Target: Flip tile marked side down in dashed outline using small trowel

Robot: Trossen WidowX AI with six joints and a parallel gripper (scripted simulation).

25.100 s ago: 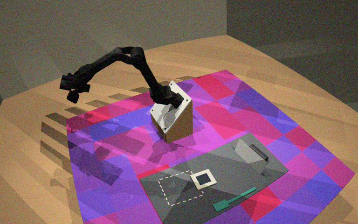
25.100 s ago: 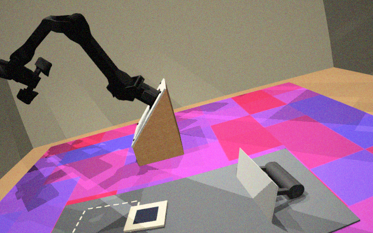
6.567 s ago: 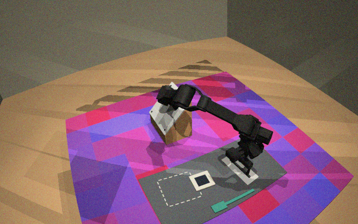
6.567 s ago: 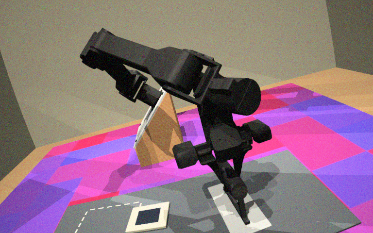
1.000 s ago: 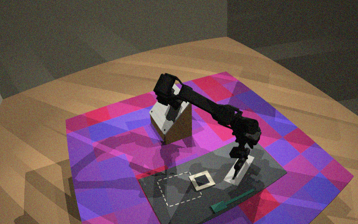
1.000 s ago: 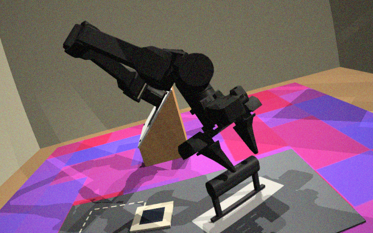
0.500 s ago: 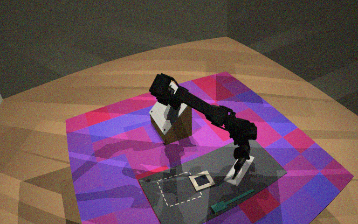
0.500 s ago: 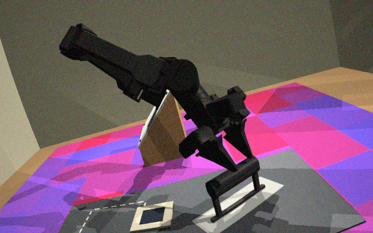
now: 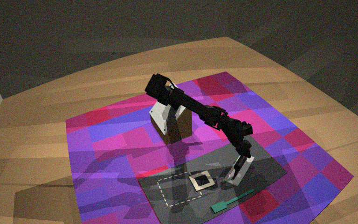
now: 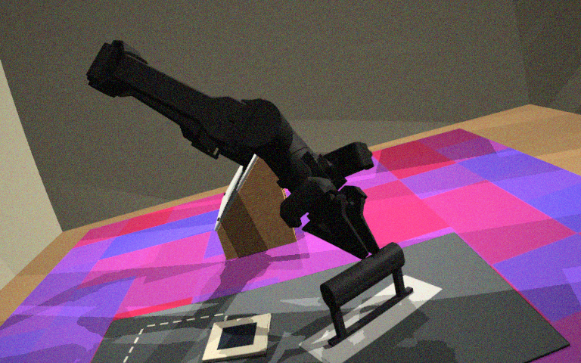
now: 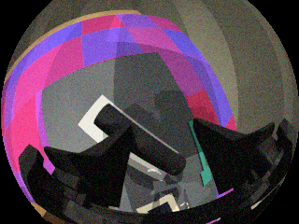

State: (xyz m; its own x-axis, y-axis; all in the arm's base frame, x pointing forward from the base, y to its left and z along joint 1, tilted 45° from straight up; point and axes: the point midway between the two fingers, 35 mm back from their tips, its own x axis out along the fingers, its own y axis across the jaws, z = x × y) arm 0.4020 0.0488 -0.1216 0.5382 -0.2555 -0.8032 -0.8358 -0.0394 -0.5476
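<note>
The grey mat is 14 cm to the right of my gripper tip, 13 cm below it and 2 cm behind it. Also, from my gripper tip: tile: 20 cm to the right, 10 cm below, 5 cm behind; green trowel: 16 cm to the right, 12 cm ahead, 10 cm below.
</note>
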